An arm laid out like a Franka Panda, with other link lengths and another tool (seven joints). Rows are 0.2 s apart.
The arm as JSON. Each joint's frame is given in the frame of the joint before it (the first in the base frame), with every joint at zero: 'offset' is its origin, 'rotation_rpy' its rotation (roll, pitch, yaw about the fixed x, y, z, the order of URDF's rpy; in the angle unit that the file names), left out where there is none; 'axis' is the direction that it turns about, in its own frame. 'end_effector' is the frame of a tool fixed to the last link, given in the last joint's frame.
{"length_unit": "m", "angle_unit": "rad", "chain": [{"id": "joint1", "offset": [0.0, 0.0, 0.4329], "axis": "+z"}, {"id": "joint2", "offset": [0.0, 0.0, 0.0], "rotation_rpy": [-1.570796, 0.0, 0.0], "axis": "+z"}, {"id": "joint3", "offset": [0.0, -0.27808, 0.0], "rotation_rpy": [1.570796, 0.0, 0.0], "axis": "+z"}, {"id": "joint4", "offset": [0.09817, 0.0, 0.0], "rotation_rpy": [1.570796, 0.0, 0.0], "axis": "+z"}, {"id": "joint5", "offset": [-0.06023, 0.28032, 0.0], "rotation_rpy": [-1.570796, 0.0, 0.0], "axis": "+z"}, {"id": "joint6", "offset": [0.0, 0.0, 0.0], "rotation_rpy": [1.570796, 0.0, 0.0], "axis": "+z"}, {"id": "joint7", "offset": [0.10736, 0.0, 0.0], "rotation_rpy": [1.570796, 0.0, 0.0], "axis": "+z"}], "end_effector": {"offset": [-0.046, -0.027, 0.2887], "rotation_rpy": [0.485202, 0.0, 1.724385]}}
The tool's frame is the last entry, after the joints.
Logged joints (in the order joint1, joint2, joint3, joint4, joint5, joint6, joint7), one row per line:
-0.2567, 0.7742, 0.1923, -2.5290, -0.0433, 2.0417, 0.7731
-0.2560, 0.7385, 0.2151, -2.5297, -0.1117, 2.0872, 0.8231
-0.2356, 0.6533, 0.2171, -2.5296, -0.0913, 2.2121, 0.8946
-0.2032, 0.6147, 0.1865, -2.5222, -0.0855, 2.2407, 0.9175
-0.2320, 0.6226, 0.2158, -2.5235, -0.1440, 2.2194, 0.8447
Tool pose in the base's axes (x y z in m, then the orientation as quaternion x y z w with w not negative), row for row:
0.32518, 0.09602, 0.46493, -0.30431, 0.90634, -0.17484, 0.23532
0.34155, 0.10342, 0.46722, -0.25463, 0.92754, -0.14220, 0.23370
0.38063, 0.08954, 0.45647, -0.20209, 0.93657, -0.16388, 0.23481
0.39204, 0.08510, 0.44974, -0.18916, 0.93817, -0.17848, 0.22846
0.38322, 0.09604, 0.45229, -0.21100, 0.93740, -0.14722, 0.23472
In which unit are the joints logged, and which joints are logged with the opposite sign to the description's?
The joints are logged in radians. Opposite sign: joint1, joint2, joint3, joint5.
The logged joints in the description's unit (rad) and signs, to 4 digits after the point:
0.2567, -0.7742, -0.1923, -2.5290, 0.0433, 2.0417, 0.7731
0.2560, -0.7385, -0.2151, -2.5297, 0.1117, 2.0872, 0.8231
0.2356, -0.6533, -0.2171, -2.5296, 0.0913, 2.2121, 0.8946
0.2032, -0.6147, -0.1865, -2.5222, 0.0855, 2.2407, 0.9175
0.2320, -0.6226, -0.2158, -2.5235, 0.1440, 2.2194, 0.8447

